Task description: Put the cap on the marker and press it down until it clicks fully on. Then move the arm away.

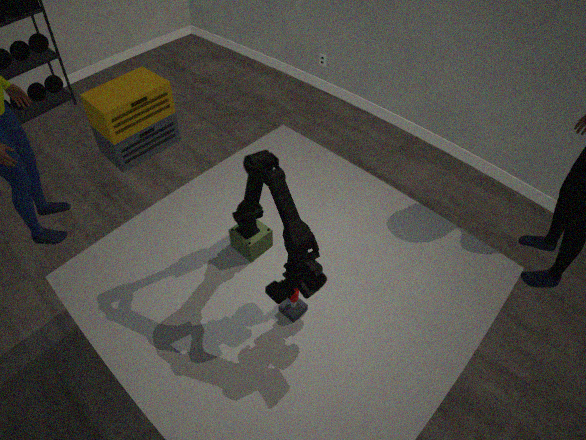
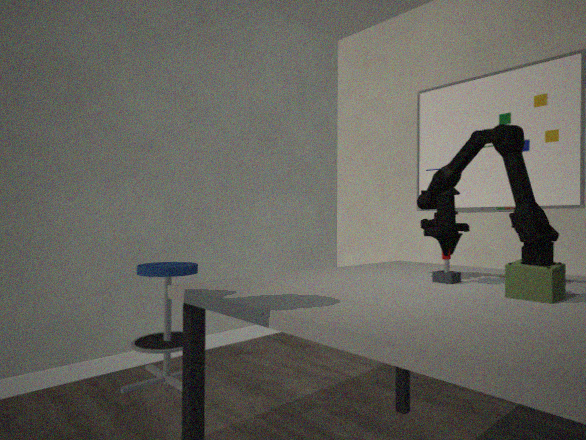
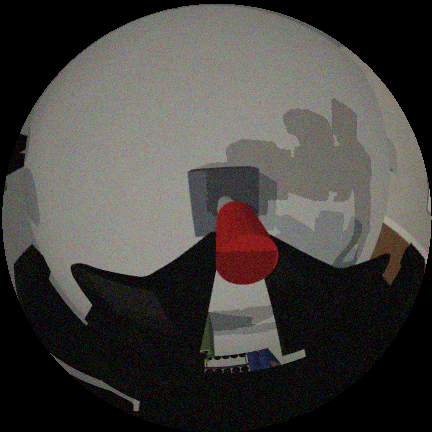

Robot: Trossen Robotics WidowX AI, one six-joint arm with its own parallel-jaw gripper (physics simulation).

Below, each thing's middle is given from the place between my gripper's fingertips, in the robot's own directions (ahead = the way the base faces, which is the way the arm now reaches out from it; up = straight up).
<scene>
I see my gripper 1 cm short of the red cap (image 3: pixel 245 253) and 1 cm below it.
</scene>
